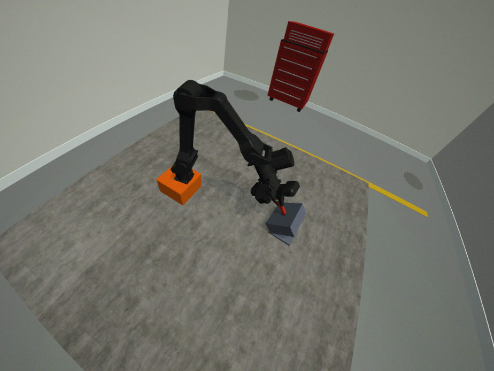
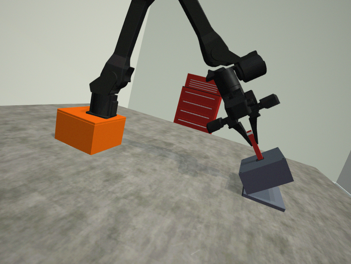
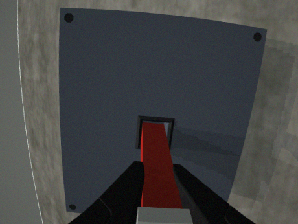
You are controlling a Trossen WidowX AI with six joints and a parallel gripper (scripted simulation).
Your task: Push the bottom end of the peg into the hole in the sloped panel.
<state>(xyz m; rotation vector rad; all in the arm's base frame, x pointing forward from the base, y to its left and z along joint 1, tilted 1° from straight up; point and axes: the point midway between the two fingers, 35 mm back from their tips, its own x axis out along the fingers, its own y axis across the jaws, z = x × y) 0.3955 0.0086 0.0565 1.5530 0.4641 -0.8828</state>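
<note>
My gripper tip is 50 mm above the grey sloped panel block, 40 mm short of it and 10 mm to the left of it. From my gripper tip the other things lie so: red square peg (10 mm behind, 10 mm above).
</note>
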